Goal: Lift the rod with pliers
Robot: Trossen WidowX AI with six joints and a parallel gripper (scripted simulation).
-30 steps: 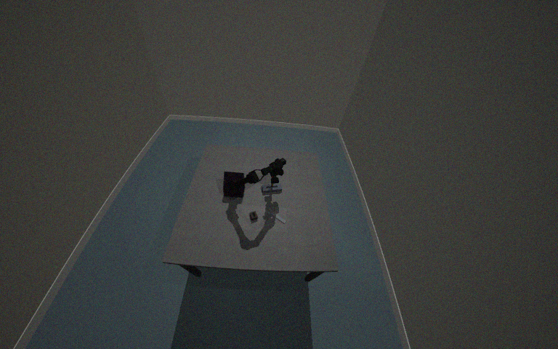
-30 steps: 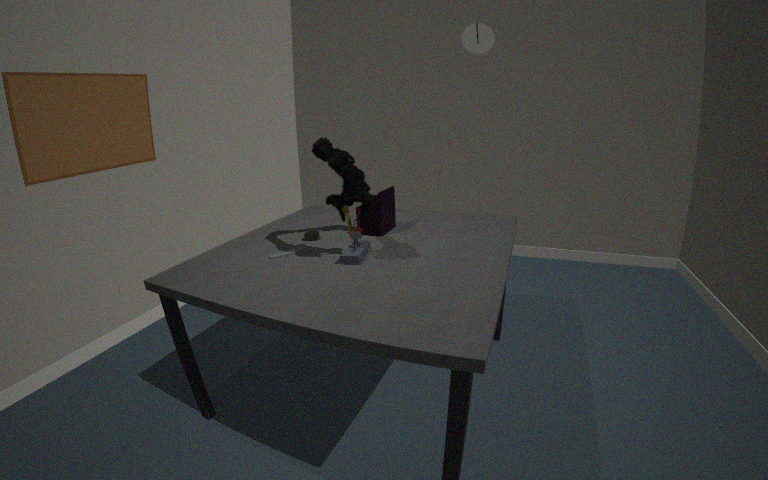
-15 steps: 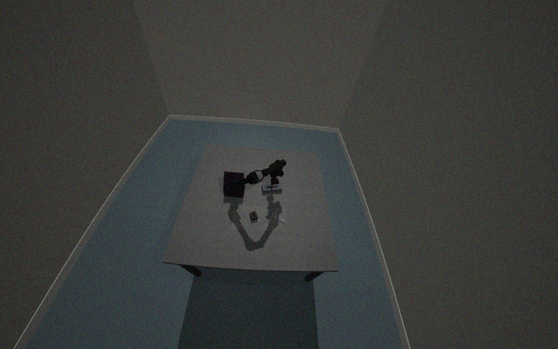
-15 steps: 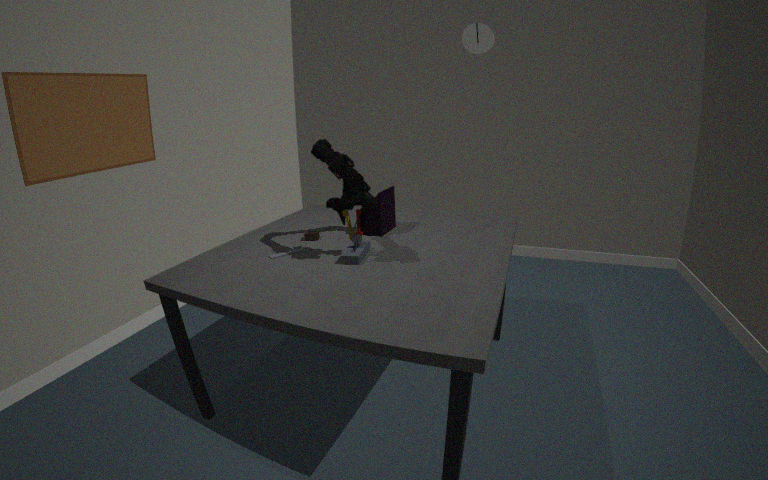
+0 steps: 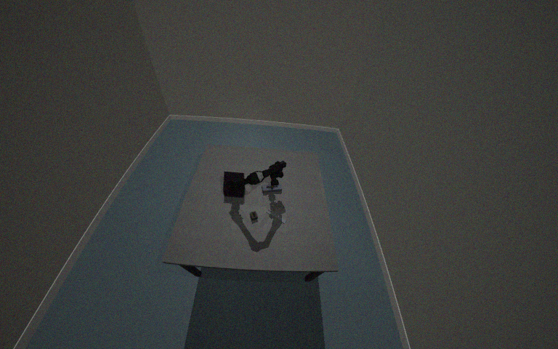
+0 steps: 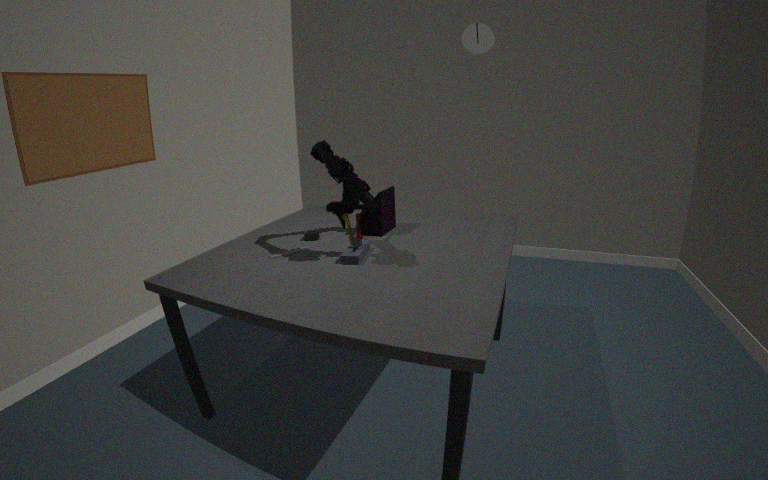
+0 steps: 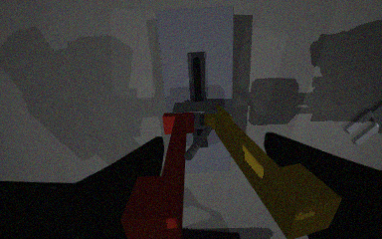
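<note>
Right now the channel block is 9 cm below my gripper tip and 1 cm to the left of it. Also, from my gripper tip: yellow handle (2 cm to the right); then holster block (27 cm to the right, 18 cm behind, 10 cm below).
</note>
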